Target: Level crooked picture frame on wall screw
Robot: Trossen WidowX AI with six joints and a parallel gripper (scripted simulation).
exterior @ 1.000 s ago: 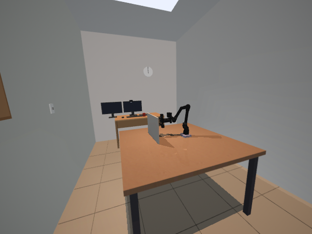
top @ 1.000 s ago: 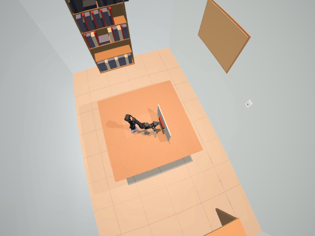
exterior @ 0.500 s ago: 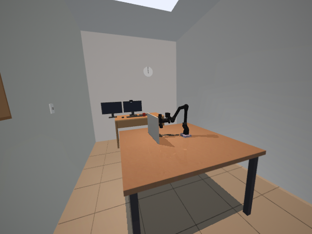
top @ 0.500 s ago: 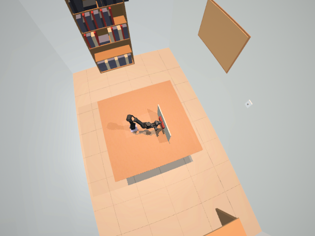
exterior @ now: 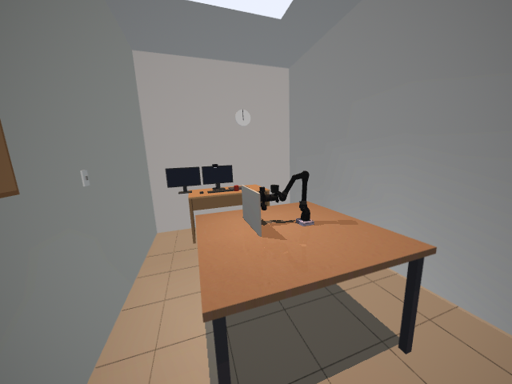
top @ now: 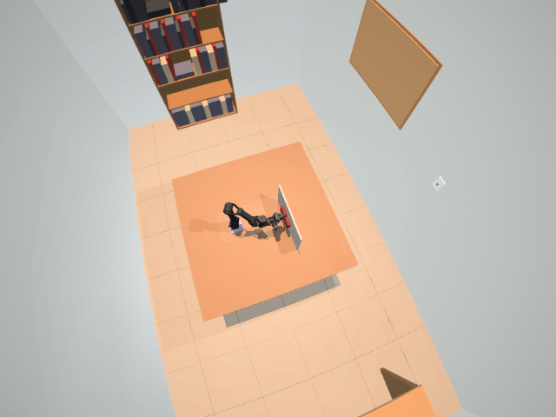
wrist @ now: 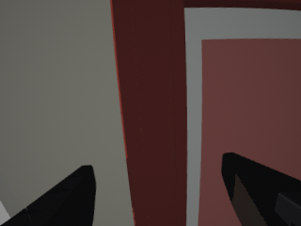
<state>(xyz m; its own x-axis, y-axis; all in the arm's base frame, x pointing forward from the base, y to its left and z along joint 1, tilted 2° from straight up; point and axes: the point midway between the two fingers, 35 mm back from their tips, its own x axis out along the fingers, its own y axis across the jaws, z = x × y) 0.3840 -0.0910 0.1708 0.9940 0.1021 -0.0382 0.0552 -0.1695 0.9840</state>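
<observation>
Right now the red picture frame is 1 cm ahead of my gripper tip, 1 cm to the left of it and 5 cm below it. Round my gripper tip: grey wall panel 2 cm ahead, 6 cm below.
</observation>
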